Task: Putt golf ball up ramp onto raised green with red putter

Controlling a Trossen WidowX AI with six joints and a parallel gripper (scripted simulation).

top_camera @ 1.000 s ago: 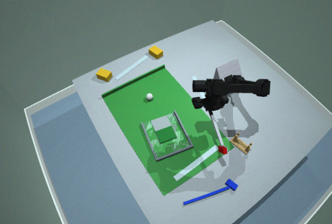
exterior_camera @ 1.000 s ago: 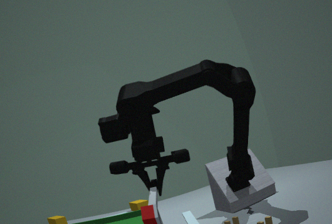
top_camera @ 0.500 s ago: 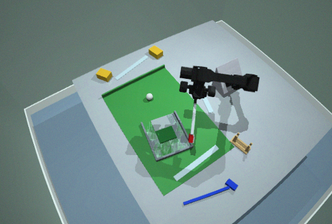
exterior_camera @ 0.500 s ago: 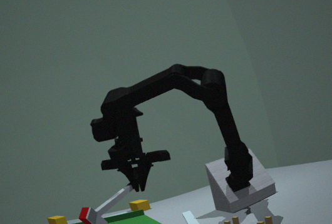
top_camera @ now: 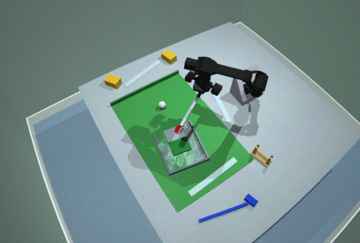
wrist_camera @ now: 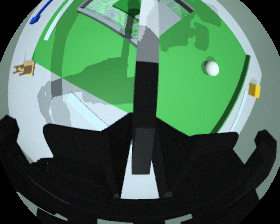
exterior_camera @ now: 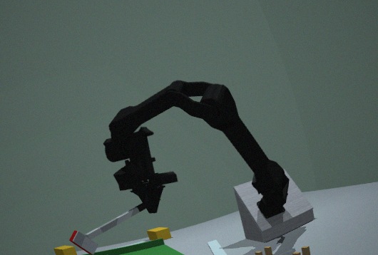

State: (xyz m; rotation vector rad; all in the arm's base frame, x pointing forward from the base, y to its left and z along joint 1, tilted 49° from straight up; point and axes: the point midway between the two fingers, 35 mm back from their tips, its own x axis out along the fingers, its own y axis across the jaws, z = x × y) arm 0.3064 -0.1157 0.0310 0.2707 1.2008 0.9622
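My gripper tip is now 10 cm short of the red putter and 6 cm to the right of it. From my gripper tip the other things lie so: wooden putter stand (41 cm to the left, 13 cm below, 12 cm behind); white golf ball (17 cm ahead, 14 cm below, 13 cm to the right); mat (17 cm ahead, 16 cm below, 5 cm to the left).
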